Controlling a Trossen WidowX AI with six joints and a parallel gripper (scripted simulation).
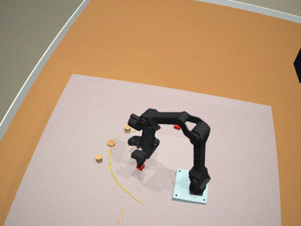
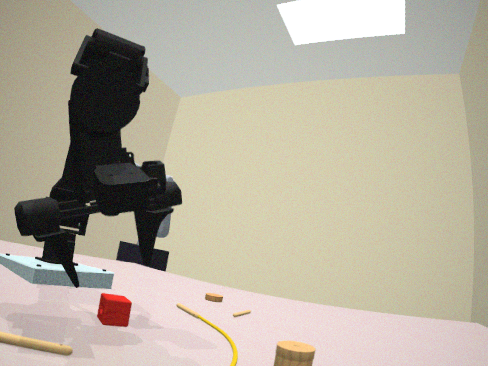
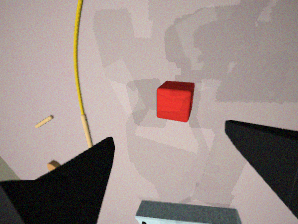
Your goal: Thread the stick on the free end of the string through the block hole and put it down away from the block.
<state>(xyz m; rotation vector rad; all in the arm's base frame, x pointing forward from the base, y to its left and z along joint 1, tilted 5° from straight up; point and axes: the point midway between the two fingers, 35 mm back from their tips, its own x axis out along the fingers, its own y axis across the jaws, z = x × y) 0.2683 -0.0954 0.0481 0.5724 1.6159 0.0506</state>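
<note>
Right now my gripper tip is 1 cm short of the red block and 4 cm above it. From my gripper tip the other things lie so: round button 19 cm ahead, 11 cm to the right, 5 cm below.
</note>
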